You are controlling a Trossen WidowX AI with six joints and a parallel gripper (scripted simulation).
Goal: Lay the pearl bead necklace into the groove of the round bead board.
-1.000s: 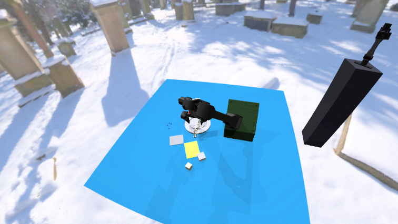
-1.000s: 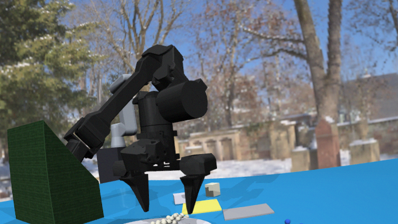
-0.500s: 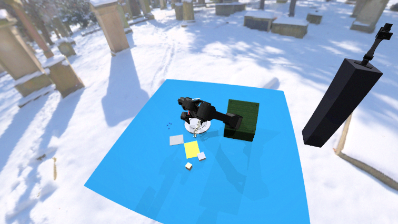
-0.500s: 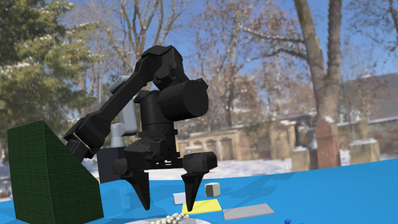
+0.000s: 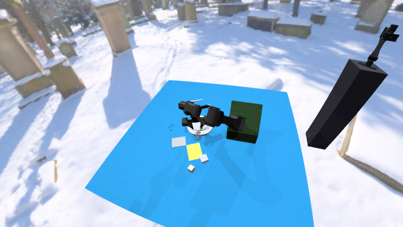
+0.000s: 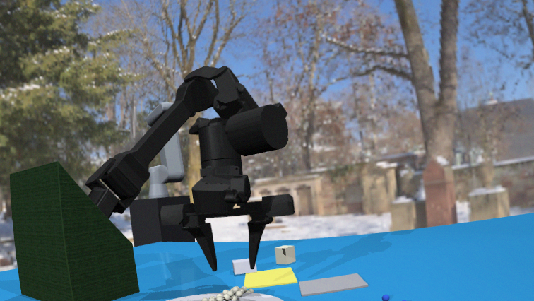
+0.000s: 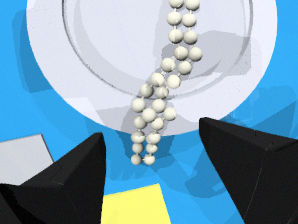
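My gripper tip is now 10 mm short of the round white bead board, 80 mm to the left of it and 40 mm above it. The rest, counted from my gripper tip: yellow tile (40 mm behind, 150 mm to the left, 50 mm below); red object (120 mm ahead, 190 mm to the right, 50 mm below); grey tile (100 mm ahead, 110 mm to the left, 50 mm below).
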